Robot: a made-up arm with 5 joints.
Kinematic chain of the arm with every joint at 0, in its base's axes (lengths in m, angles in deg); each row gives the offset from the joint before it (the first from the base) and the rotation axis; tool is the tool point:
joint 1: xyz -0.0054 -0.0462 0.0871 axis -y
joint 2: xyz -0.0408 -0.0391 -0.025 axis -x
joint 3: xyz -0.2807 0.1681 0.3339 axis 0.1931 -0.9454 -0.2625
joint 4: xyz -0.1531 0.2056 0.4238 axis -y
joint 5: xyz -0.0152 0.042 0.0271 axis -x
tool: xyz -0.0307 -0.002 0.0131
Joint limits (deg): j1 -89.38..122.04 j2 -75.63..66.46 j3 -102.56..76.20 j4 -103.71..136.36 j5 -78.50..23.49
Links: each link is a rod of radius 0.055 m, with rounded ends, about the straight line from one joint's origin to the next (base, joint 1, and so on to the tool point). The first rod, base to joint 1, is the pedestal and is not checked.
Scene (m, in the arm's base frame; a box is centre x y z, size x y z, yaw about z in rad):
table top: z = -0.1
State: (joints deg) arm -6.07 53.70 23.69 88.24 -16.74
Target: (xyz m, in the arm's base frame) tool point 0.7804 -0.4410 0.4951
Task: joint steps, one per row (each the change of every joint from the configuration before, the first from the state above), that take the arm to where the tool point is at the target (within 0.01 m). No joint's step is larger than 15 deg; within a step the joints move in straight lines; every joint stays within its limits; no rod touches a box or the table.
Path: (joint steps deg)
1: -10.41 -13.26 -5.76 -4.35 0.47
2: -10.42 -13.26 -5.76 -4.35 0.48
3: -10.41 -13.26 -5.77 -4.35 0.47
4: -10.41 -13.26 -5.76 -4.34 0.48
5: -10.42 -13.26 -5.76 -4.35 0.47
6: -10.41 -13.26 -5.76 -4.35 0.47
7: -10.42 -13.25 -5.77 -4.35 0.48
8: -10.41 -13.26 -5.76 -4.35 0.47

